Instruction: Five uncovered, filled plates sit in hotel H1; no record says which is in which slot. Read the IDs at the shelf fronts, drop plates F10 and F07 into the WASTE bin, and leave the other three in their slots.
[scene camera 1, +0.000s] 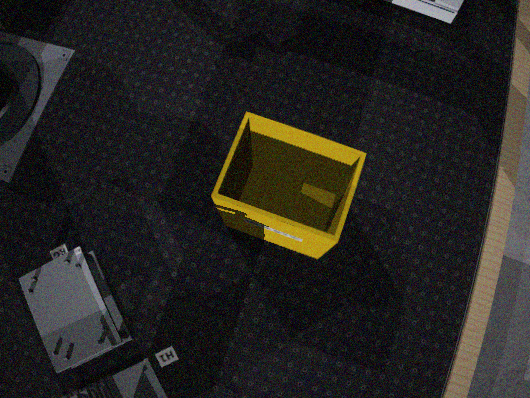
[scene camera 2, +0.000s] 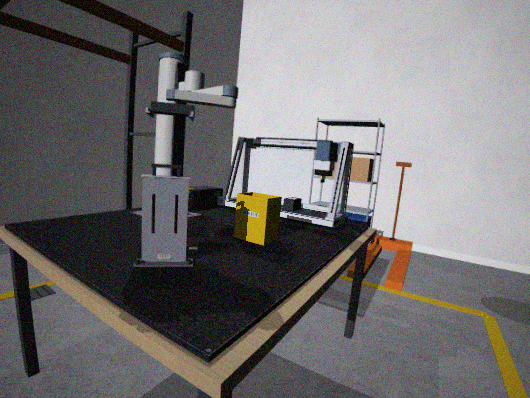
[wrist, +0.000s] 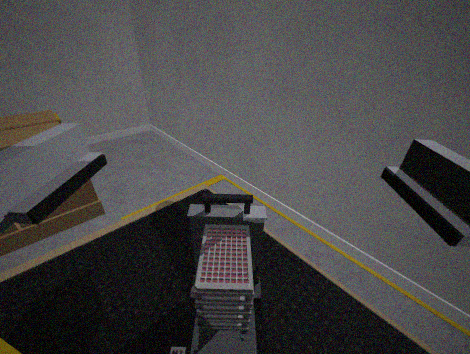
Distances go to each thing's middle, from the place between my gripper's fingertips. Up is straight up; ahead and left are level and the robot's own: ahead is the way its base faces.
Right now my hand is 370 mm above the hotel H1 (scene camera 2: 164, 241), 160 mm short of it and 130 mm to the left of it.
